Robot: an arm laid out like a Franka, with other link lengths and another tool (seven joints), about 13 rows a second.
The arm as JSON. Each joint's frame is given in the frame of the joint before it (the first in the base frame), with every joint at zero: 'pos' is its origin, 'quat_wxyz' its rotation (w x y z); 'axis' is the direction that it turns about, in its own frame. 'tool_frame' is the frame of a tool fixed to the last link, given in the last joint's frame.
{
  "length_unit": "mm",
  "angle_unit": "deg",
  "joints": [
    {
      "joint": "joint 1",
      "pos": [
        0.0,
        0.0,
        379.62
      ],
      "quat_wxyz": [
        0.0,
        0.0,
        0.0,
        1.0
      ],
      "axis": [
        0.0,
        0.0,
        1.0
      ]
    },
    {
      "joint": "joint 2",
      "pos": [
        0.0,
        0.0,
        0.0
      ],
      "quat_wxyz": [
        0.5,
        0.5,
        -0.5,
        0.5
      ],
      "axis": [
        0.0,
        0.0,
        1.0
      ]
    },
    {
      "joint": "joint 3",
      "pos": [
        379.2,
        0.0,
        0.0
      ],
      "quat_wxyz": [
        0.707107,
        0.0,
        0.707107,
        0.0
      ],
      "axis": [
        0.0,
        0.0,
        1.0
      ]
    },
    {
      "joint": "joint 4",
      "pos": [
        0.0,
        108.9,
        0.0
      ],
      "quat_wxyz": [
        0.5,
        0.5,
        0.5,
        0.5
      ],
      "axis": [
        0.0,
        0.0,
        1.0
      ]
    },
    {
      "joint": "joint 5",
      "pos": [
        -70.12,
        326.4,
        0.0
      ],
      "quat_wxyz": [
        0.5,
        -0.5,
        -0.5,
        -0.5
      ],
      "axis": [
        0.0,
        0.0,
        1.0
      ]
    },
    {
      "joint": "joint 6",
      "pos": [
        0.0,
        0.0,
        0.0
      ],
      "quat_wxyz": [
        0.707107,
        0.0,
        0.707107,
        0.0
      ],
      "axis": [
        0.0,
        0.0,
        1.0
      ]
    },
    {
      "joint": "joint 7",
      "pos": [
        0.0,
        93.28,
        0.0
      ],
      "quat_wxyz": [
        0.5,
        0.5,
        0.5,
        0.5
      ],
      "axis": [
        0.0,
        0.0,
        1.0
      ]
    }
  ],
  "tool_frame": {
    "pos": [
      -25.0,
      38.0,
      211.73
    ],
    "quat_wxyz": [
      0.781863,
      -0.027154,
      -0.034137,
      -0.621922
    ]
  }
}
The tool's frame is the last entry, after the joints.
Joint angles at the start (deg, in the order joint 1, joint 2, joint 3, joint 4, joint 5, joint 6, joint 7):
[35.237 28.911 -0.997 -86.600 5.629 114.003 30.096]
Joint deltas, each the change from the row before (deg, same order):
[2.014 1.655 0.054 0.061 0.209 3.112 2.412]
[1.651 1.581 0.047 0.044 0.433 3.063 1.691]
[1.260 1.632 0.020 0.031 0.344 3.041 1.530]
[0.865 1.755 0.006 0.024 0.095 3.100 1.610]
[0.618 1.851 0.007 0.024 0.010 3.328 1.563]
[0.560 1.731 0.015 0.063 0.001 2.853 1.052]
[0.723 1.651 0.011 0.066 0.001 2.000 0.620]
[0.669 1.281 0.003 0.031 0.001 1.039 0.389]
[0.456 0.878 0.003 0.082 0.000 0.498 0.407]
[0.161 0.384 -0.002 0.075 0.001 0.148 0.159]
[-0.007 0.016 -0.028 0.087 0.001 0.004 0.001]
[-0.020 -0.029 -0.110 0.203 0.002 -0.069 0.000]
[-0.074 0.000 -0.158 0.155 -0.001 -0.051 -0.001]
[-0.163 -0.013 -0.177 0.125 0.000 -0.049 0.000]
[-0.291 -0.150 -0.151 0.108 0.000 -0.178 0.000]
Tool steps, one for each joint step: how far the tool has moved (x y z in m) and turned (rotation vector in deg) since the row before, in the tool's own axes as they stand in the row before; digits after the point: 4 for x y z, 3 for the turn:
[0.0258 -0.0097 0.0153 -0.853 1.014 0.655]
[0.0221 -0.0085 0.0150 -0.691 1.230 0.405]
[0.0177 -0.0059 0.0160 -0.666 1.150 0.639]
[0.0135 -0.0026 0.0175 -0.759 0.990 1.018]
[0.0113 -0.0005 0.0185 -0.883 1.080 1.182]
[0.0090 -0.0015 0.0176 -0.701 0.863 0.680]
[0.0070 -0.0054 0.0177 -0.252 0.263 0.037]
[0.0040 -0.0067 0.0145 0.112 -0.226 -0.195]
[0.0024 -0.0050 0.0098 0.179 -0.278 -0.006]
[0.0008 -0.0018 0.0041 0.092 -0.146 0.014]
[0.0003 0.0006 -0.0004 -0.056 0.055 0.026]
[0.0003 0.0018 -0.0016 -0.148 0.105 0.086]
[-0.0006 0.0026 -0.0010 -0.155 0.035 0.173]
[-0.0014 0.0037 -0.0010 -0.164 0.015 0.277]
[-0.0022 0.0047 -0.0024 -0.140 0.022 0.379]

